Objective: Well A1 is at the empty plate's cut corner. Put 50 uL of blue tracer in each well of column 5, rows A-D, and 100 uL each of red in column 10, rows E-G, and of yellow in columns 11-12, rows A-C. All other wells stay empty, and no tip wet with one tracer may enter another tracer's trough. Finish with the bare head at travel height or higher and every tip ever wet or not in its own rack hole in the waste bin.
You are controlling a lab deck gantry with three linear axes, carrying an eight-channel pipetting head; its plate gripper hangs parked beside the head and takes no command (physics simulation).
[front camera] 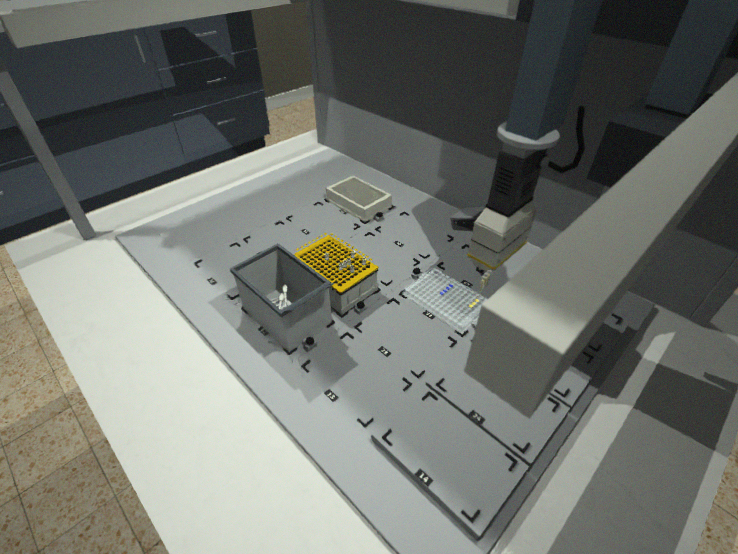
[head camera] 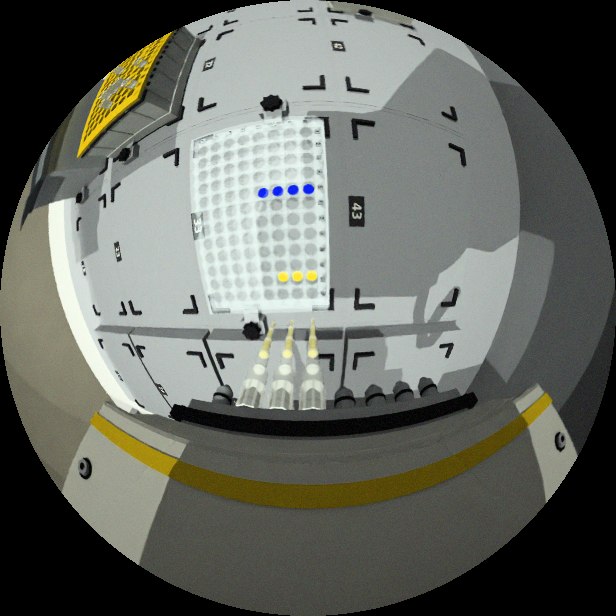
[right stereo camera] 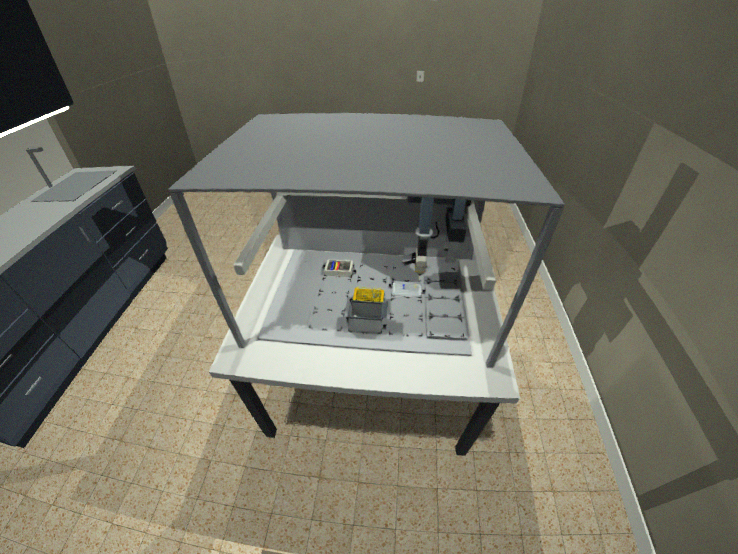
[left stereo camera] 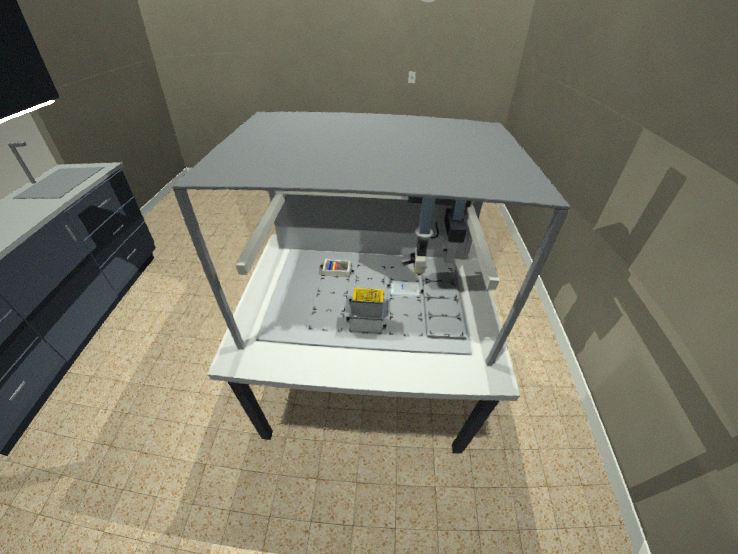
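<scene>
The pipetting head (front camera: 500, 229) (head camera: 310, 459) (left stereo camera: 420, 262) carries three tips (front camera: 485, 279) (head camera: 289, 362) holding yellow liquid, just beyond the plate's column-12 end in the head view; its other nozzles are bare. The plate (front camera: 426, 301) (head camera: 229, 308) shows blue in A5-D5 and yellow in A11-C11; columns 10 and 12 look empty. The trough block (front camera: 348, 203) (left stereo camera: 336, 274) shows blue, red and yellow in the stereo views. The tip rack (front camera: 357, 292) (head camera: 163, 97) holds several loose-looking clear tips. The waste bin (front camera: 309, 310) holds several white tips. The parked gripper (left stereo camera: 456, 229) hangs beside the head, fingers indistinct.
A thick pale beam (front camera: 536, 322) crosses the right side of the front view and hides part of the deck near the plate. The waste bin stands right in front of the tip rack. Black clamp knobs (head camera: 271, 103) (head camera: 251, 330) stand at two plate edges.
</scene>
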